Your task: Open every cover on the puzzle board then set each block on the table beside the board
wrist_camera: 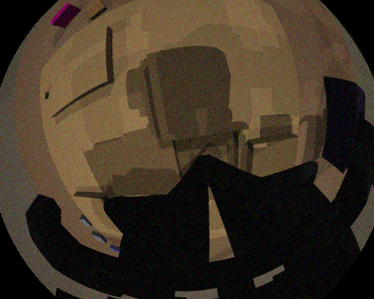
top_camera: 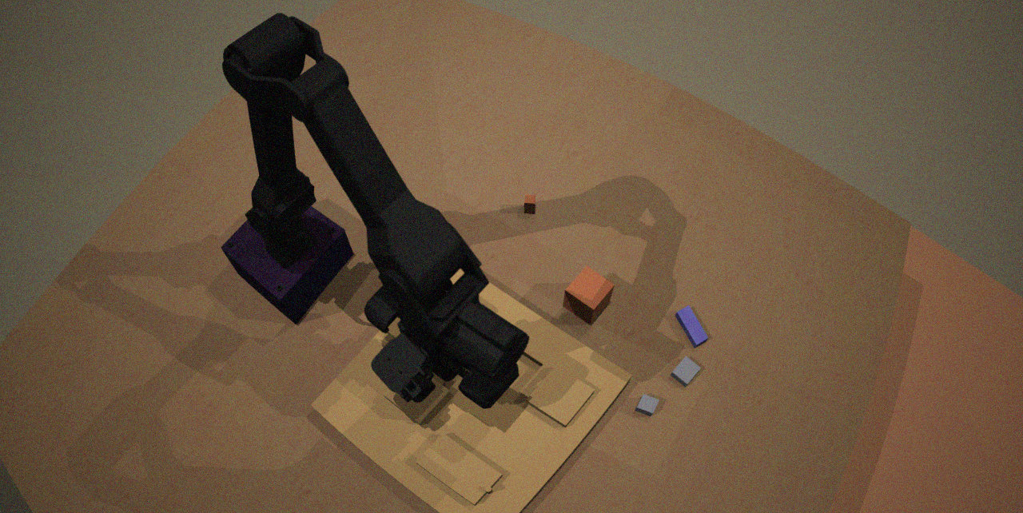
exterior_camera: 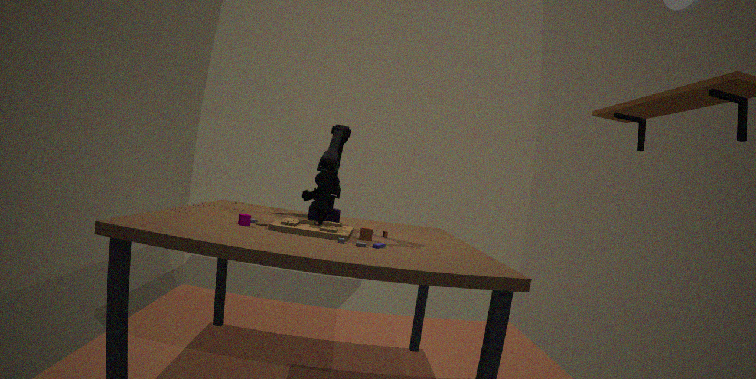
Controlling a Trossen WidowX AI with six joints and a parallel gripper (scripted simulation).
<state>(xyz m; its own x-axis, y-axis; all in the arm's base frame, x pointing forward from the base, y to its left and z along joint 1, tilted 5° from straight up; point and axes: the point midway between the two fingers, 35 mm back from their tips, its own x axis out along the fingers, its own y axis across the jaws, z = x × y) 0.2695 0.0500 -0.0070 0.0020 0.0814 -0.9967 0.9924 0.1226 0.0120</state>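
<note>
My gripper tip is 4 cm short of the tan puzzle board and 2 cm to the left of it. Also, from my gripper tip: small orange block: 10 cm behind, 26 cm to the left, 1 cm below; then grey block: 9 cm ahead, 26 cm to the right, 2 cm below; then orange cube: 6 cm ahead, 20 cm to the left.
</note>
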